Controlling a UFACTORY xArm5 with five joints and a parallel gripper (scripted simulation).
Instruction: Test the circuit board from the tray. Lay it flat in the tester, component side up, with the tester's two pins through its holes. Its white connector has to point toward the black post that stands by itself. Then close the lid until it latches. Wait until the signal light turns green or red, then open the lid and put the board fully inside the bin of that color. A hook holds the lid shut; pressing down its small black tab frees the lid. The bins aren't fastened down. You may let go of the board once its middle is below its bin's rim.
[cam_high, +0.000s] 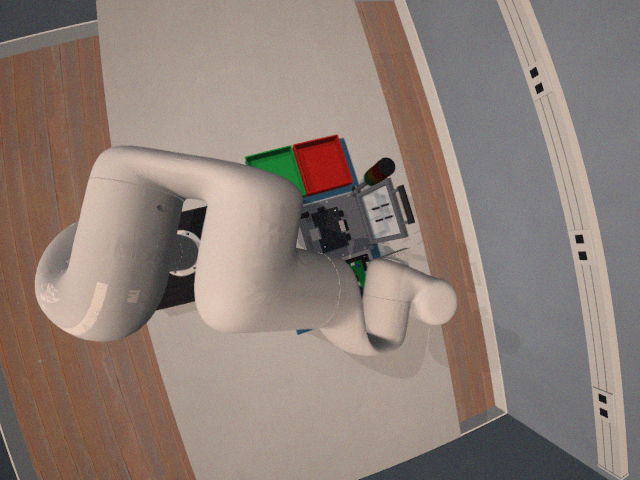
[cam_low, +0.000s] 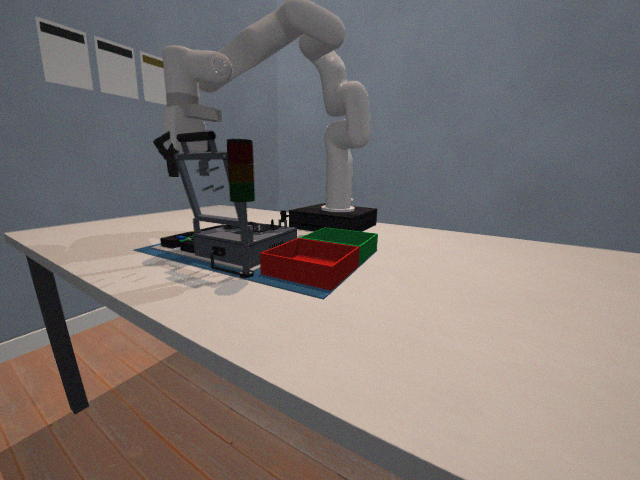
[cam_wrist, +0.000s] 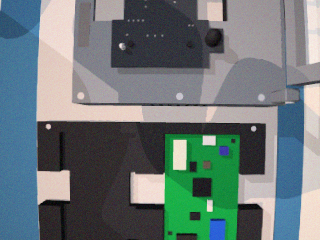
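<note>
My gripper is now 180 mm above the green circuit board. Round my hand: black block: 220 mm to the left, 120 mm behind, 110 mm below; red bin: 370 mm to the left, 180 mm below, 20 mm behind; green bin: 360 mm to the left, 180 mm below, 170 mm behind.
</note>
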